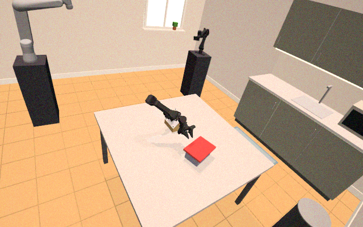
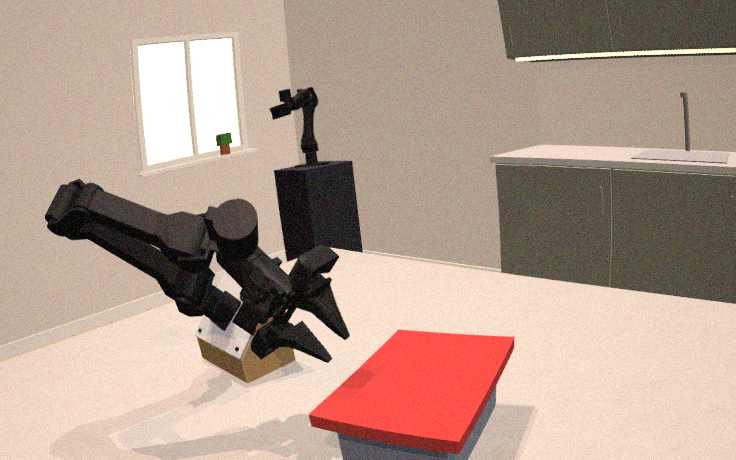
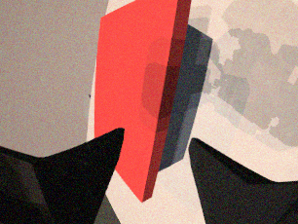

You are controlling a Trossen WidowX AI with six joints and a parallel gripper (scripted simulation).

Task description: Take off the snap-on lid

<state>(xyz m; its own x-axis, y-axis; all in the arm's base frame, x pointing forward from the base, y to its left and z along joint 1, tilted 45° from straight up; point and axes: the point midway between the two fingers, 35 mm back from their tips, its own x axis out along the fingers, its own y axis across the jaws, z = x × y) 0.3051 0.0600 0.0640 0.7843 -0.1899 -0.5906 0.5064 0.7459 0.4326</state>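
Right now my gripper tip is 110 mm short of the red lid, 40 mm to the right of it and 30 mm above it. The rest, counted from my gripper tip: storage box: 110 mm ahead, 80 mm below, 40 mm to the left.
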